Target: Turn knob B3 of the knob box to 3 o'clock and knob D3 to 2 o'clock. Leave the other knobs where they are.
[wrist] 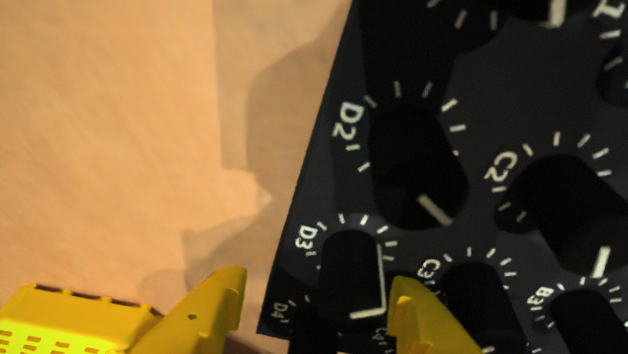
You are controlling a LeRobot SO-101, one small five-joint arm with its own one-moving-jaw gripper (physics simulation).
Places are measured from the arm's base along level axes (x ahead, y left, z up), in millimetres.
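Pixels of known places: hand, tool point: (243,290).
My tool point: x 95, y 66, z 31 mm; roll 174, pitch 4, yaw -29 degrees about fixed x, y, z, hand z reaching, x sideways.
Ahead of a thing's pixels: the offset from my tool point to its top centre. "spot": to the spot under its first point. Level surfaces: height alone.
Knob D3 {21 mm ahead, 4 mm right, 7 mm up} (350,275) is a black cylinder with a white line down its side and across its top, the top line pointing right in the picture. My gripper (316,305) is open, with one yellow jaw left of knob D3, past the box edge, and the other right of it. The right jaw's tip is close to the knob; whether it touches I cannot tell. Knob B3 {spot: 62 mm ahead, 30 mm right, 2 mm down} (587,317) stands at the lower right, partly cut off by the picture's edge, and its pointer line is hard to make out. Both stand on the dark knob box {61 mm ahead, 17 mm right, 7 mm up} (320,170).
Knob C3 {42 mm ahead, 20 mm right, 7 mm up} (482,300) stands just right of the right jaw. Knob D2 {37 mm ahead, 18 mm left, 7 mm up} (420,165) and knob C2 {58 mm ahead, 2 mm left, 7 mm up} (565,200) rise above, large in view. Knob D4 {spot: 7 mm ahead, 20 mm right, 2 mm down} (314,332) is below D3. Wooden table {31 mm down} (110,125) lies to the left.
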